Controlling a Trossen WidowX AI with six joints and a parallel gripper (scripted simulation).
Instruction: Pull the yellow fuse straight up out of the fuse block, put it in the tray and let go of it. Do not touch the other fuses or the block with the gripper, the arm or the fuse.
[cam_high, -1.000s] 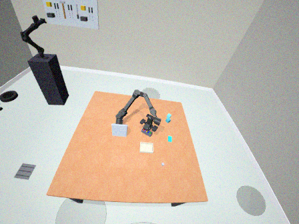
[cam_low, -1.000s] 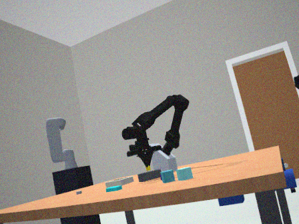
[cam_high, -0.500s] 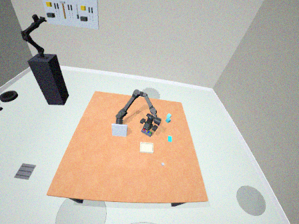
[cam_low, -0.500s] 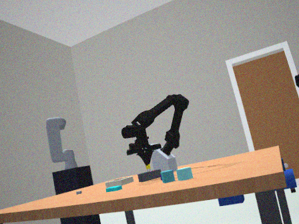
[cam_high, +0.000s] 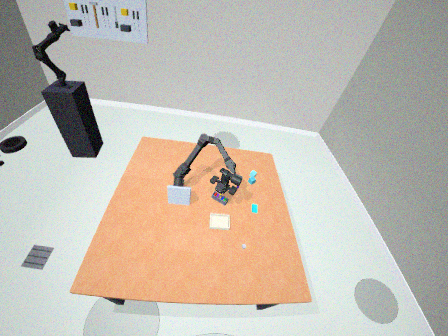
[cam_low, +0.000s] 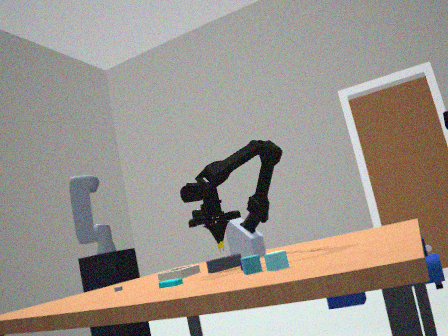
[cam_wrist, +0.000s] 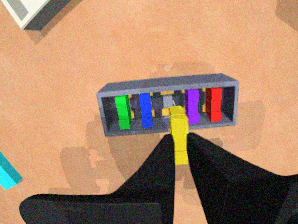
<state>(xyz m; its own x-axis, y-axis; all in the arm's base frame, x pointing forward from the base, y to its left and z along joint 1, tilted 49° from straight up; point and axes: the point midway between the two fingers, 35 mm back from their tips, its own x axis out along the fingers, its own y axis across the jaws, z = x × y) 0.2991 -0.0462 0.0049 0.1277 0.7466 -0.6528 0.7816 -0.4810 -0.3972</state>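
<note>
Now: the cream tray 2 cm behind my gripper tip, 19 cm to the right of it and 9 cm below it. The rest, counted from my gripper tip: blue fuse (2 cm ahead, 1 cm to the right, 7 cm below); purple fuse (2 cm behind, 1 cm to the left, 7 cm below); yellow fuse (1 cm below).
</note>
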